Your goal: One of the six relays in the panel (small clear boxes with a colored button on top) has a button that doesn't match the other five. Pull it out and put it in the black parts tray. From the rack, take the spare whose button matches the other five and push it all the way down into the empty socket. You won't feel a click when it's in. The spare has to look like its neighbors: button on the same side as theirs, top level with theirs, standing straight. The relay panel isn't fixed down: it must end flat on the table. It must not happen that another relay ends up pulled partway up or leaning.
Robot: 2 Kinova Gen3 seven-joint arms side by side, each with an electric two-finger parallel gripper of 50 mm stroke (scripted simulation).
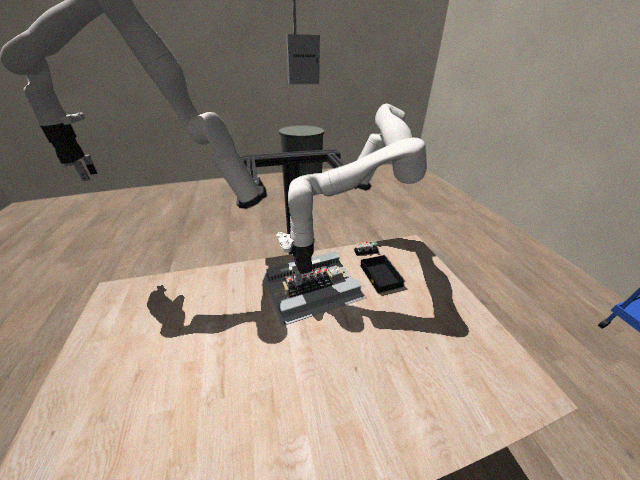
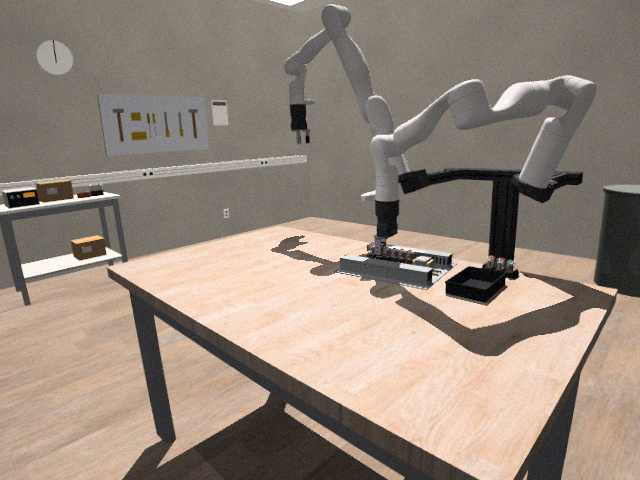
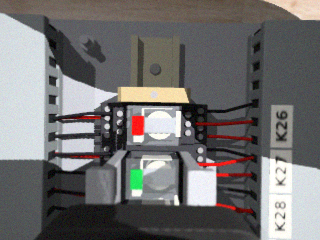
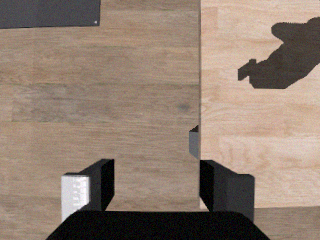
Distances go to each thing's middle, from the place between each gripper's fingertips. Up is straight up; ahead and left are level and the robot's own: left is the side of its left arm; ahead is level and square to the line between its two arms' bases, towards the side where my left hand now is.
Labels:
I see the relay panel [image 1: 313, 298] 60 mm to the left of my left hand [image 2: 380, 252] and 40 mm below it. Round my left hand: black parts tray [image 2: 473, 276] 50 mm ahead, 340 mm to the left, 40 mm below.
Now: the relay panel 350 mm ahead of my right hand [image 1: 90, 177], 690 mm to the left of it and 400 mm below it. Also, from my right hand: black parts tray (400 mm ahead, 960 mm to the left, 410 mm below).

